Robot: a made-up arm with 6 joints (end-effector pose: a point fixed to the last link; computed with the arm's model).
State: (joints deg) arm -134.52 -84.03 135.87 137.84 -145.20 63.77
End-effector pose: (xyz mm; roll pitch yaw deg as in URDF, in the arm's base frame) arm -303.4 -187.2 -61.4 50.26 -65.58 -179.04
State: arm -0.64 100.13 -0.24 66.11 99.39 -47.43
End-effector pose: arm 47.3 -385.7 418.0 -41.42 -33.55 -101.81
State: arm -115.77 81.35 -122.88 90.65 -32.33 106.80
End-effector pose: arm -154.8 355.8 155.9 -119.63 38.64 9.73
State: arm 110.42 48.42 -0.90 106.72 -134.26 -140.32
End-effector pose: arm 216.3 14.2 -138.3 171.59 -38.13 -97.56
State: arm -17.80 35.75 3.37 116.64 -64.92 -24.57
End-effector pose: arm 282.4 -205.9 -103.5 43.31 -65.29 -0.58
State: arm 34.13 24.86 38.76 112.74 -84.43 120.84
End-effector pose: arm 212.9 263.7 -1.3 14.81 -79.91 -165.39
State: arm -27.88 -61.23 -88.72 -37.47 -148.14 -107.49
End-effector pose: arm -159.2 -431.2 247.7 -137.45 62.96 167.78
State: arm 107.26 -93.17 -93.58 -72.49 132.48 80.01
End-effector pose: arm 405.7 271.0 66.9 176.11 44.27 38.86
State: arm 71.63 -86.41 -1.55 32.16 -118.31 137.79
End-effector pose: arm -81.4 24.2 187.2 0.42 -49.47 -67.89
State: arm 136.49 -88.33 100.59 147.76 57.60 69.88
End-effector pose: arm -578.1 437.7 -16.8 -14.44 42.13 172.03
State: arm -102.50 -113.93 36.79 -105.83 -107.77 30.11
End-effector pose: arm -331.4 -269.6 186.3 59.72 -20.40 12.76
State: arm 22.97 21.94 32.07 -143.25 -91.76 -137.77
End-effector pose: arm 103.1 341.0 87.4 53.69 17.89 -95.34
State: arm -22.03 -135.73 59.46 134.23 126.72 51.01
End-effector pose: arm 336.5 -342.3 583.5 44.68 -75.71 -65.97
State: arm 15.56 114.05 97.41 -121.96 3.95 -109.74
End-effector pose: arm 447.7 308.5 373.2 -62.18 -62.12 116.97
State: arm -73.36 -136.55 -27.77 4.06 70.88 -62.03
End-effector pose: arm 71.1 -302.8 -128.5 85.69 24.83 -36.80
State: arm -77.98 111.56 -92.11 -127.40 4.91 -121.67
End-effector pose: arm -112.3 338.5 -54.4 -84.39 71.66 175.66
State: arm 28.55 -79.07 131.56 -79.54 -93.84 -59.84
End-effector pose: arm 418.3 -191.0 -55.8 68.98 14.76 107.82
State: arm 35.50 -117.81 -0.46 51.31 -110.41 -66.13
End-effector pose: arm 127.4 26.1 102.0 118.09 -10.04 -75.53
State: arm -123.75 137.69 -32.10 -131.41 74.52 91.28
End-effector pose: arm -5.5 92.9 -427.8 33.91 83.45 65.17
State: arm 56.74 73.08 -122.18 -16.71 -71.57 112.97
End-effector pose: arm 108.9 9.0 99.1 177.58 -7.33 -104.20
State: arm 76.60 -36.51 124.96 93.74 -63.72 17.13
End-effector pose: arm 209.0 25.9 -189.2 87.40 -31.55 -34.13
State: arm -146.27 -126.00 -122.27 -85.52 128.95 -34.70
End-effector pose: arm -74.3 286.0 -285.3 124.10 59.26 172.94
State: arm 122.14 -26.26 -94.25 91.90 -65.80 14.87
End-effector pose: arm -157.5 -188.0 89.6 -70.11 -88.01 31.78
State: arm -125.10 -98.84 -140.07 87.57 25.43 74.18
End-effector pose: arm 412.4 -49.0 165.1 82.12 -40.73 28.86
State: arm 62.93 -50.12 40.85 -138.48 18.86 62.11
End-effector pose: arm 452.9 375.2 630.7 -33.47 11.37 36.01
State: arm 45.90 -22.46 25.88 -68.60 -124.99 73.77
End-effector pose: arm 183.1 3.7 321.6 114.11 30.43 162.45
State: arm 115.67 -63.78 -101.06 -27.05 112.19 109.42
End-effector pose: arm 2.3 433.4 309.8 -178.95 0.26 87.53
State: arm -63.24 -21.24 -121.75 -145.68 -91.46 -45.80
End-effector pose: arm -313.1 212.6 128.5 153.00 22.07 -23.78
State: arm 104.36 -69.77 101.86 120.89 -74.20 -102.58
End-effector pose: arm -128.4 163.0 55.6 -11.88 -7.51 -18.60
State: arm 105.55 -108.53 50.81 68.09 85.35 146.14
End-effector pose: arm -422.0 140.9 230.1 13.73 -0.66 -150.74
